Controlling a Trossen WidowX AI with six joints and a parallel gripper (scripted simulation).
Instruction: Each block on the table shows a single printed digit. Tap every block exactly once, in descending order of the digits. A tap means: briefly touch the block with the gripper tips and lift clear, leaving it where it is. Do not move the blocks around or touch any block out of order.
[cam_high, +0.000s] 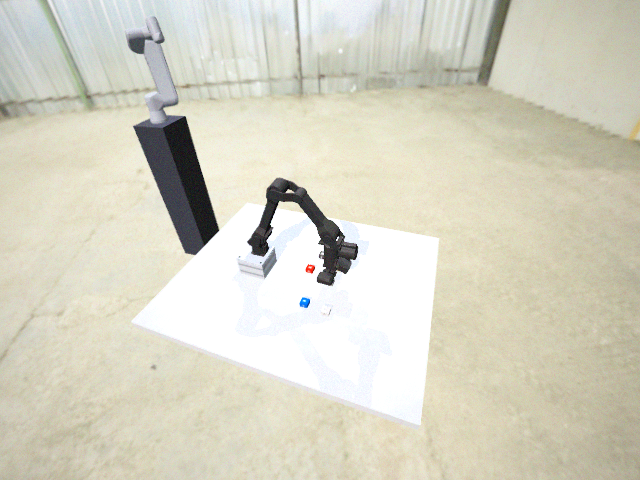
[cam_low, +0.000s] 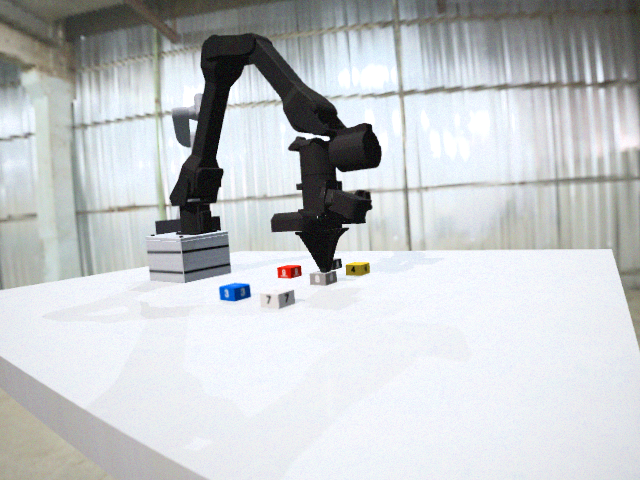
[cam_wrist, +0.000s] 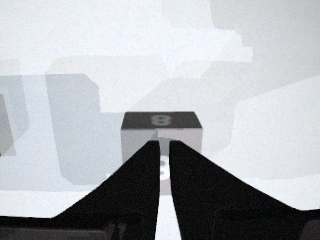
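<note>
Right now my gripper tip is 1 cm past the grey block marked 8 and 1 cm above it. Also, from my gripper tip: yellow 4 block: 1 cm ahead, 10 cm to the left, 1 cm below; then red block: 11 cm behind, 5 cm to the left, 1 cm below; then white block: 2 cm ahead, 15 cm to the right, 1 cm below.
</note>
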